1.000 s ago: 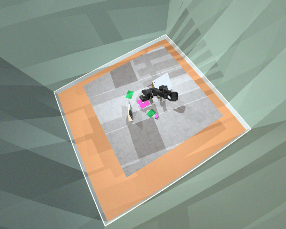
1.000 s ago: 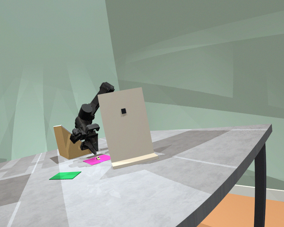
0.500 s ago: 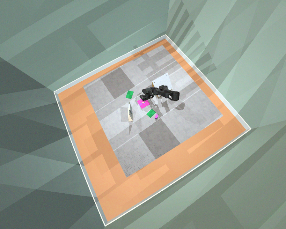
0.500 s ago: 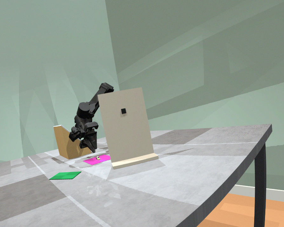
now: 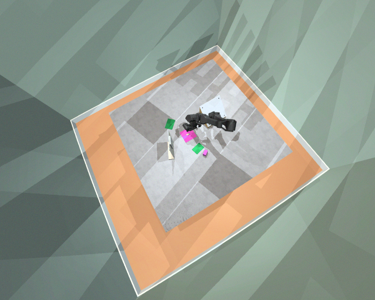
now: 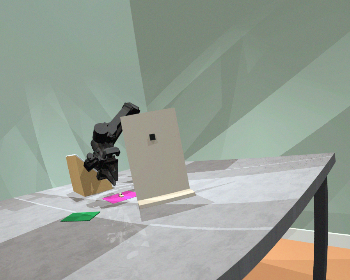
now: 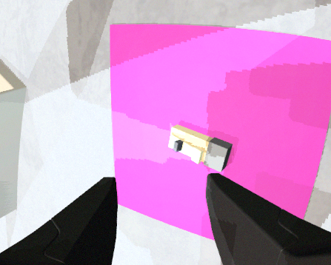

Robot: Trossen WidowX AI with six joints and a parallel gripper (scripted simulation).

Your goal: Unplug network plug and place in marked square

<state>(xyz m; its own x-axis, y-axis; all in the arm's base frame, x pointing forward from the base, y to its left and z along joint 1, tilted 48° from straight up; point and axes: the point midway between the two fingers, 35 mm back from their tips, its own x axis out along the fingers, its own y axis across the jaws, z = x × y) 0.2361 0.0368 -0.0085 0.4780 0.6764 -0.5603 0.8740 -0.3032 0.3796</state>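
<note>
Right now my gripper tip is 10 mm short of the tan network plug, 10 mm to the right of it and 50 mm above it. The rest, counted from my gripper tip: magenta square 10 mm ahead, 10 mm to the left, 50 mm below; then beige panel 200 mm ahead, 80 mm to the left, 70 mm above.
</note>
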